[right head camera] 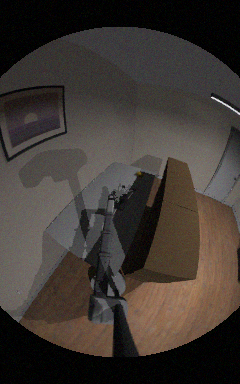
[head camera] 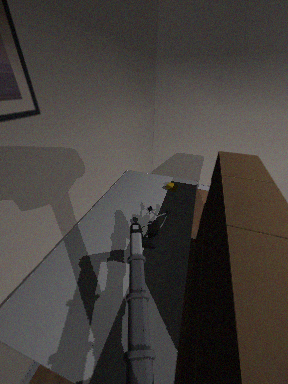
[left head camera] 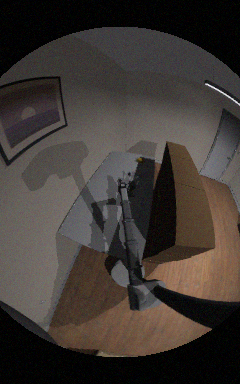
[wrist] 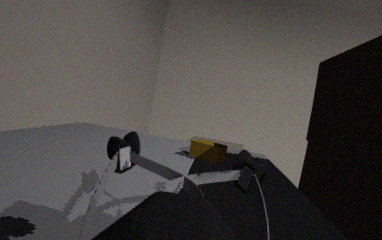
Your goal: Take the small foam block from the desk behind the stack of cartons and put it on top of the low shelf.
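Seen in the pictures: gripper, between the fingertips: [right head camera: 129, 186] [head camera: 159, 208] [left head camera: 134, 172] [wrist: 187, 154]; robot's base, origin of its link: [right head camera: 108, 283] [left head camera: 127, 271].
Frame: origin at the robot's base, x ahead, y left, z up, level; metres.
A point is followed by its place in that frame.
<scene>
The small yellow foam block [head camera: 170, 185] @[x 1.371, y -0.328, z 0.737 m] [left head camera: 140, 160] @[x 1.351, y -0.341, z 0.726 m] [right head camera: 139, 173] @[x 1.365, y -0.339, z 0.736 m] [wrist: 207, 151] @[x 1.349, y -0.334, z 0.718 m] lies near the far end of the grey desk [head camera: 125, 192] @[x 1.342, y 0.080, z 0.692 m] [left head camera: 102, 172] @[x 1.164, y 0.207, z 0.692 m] [right head camera: 92, 195] @[x 0.907, y 0.238, z 0.692 m] [wrist: 45, 155] @[x 1.254, y 0.048, z 0.692 m], at the edge of a dark shadow. My gripper [head camera: 158, 212] @[x 0.992, y -0.171, z 0.788 m] [wrist: 187, 154] @[x 0.992, y -0.171, z 0.788 m] is open and empty, above the desk on the near side of the block. In the wrist view the block appears beyond the fingertips, between them and nearer the right one. The stack of cartons [head camera: 255, 250] @[x 0.433, y -0.402, z 1.052 m] [left head camera: 192, 215] @[x 0.273, y -0.370, z 1.052 m] [right head camera: 172, 235] @[x 0.295, y -0.363, z 1.052 m] [wrist: 345, 115] @[x 1.176, y -0.615, z 0.877 m] stands right of the desk. The low shelf cannot be made out.
My extended arm [head camera: 137, 300] @[x 0.369, y 0.000, z 0.896 m] [left head camera: 128, 230] @[x 0.310, y 0.003, z 0.896 m] [right head camera: 105, 240] @[x 0.324, y -0.003, z 0.896 m] reaches over the desk, left of the cartons. Walls border the desk's left side and far end. A framed picture [left head camera: 32, 112] @[x 0.693, y 0.522, z 1.591 m] [right head camera: 32, 117] @[x 0.679, y 0.527, z 1.600 m] hangs on the left wall. A door [left head camera: 220, 145] @[x 1.790, y -2.736, z 1.086 m] [right head camera: 222, 162] @[x 1.860, y -2.571, z 1.089 m] stands at the far right.
</scene>
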